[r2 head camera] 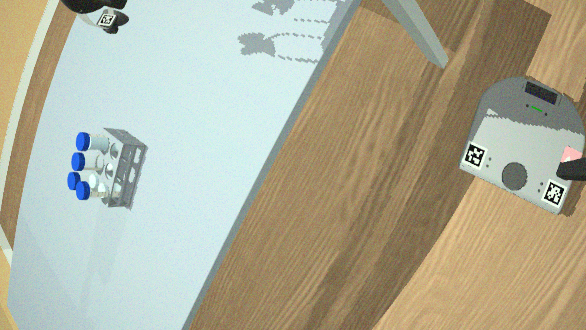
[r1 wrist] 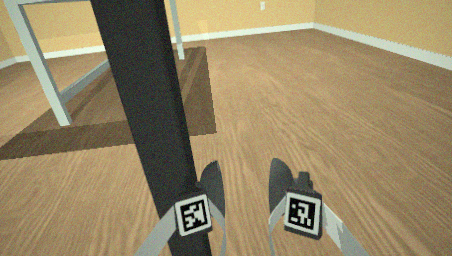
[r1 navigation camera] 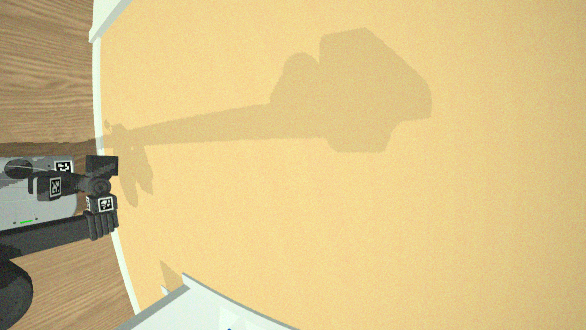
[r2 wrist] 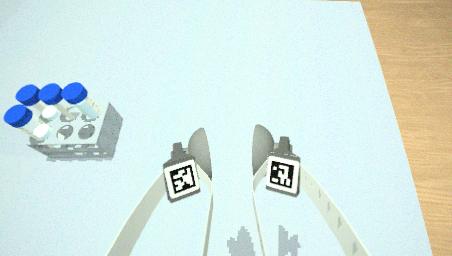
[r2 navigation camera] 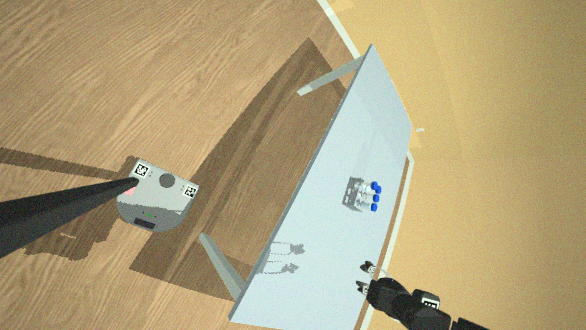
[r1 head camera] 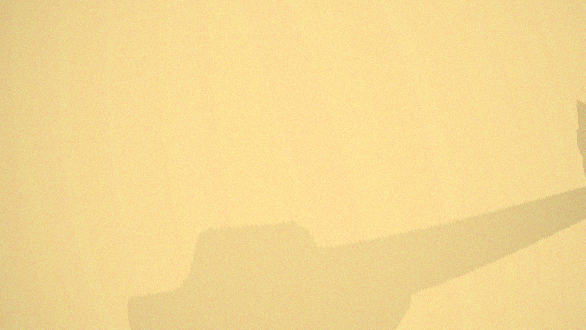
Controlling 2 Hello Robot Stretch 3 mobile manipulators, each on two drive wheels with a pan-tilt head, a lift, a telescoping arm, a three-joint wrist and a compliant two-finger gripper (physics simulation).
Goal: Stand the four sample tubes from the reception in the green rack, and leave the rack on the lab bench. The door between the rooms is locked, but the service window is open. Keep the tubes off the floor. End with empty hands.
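Observation:
Four blue-capped tubes (r2 head camera: pixel 78 161) (r2 navigation camera: pixel 375 198) (r2 wrist: pixel 51 94) stand in a rack (r2 head camera: pixel 120 135) (r2 navigation camera: pixel 350 192) (r2 wrist: pixel 111 131) that looks grey here. Two white round shapes show beside the tubes; two rack holes are open. The rack rests on the pale bench (r2 head camera: pixel 200 150) (r2 navigation camera: pixel 320 200) (r2 wrist: pixel 300 75). The r2 gripper (r2 navigation camera: pixel 364 277) (r2 wrist: pixel 231 150) is open and empty above the bench, off to one side of the rack. The r1 gripper (r1 wrist: pixel 246 182) is open and empty above the wood floor; its fingers cannot be made out in the r1 navigation view.
A white window frame with a ledge (r1 navigation camera: pixel 195 310) juts from the yellow wall (r1 navigation camera: pixel 400 200) near r1. A small blue thing shows at that view's bottom edge. A table leg (r1 wrist: pixel 40 65) stands left of r1's dark mast (r1 wrist: pixel 145 100). The r2 base (r2 head camera: pixel 520 130) (r2 navigation camera: pixel 160 200) is beside the bench.

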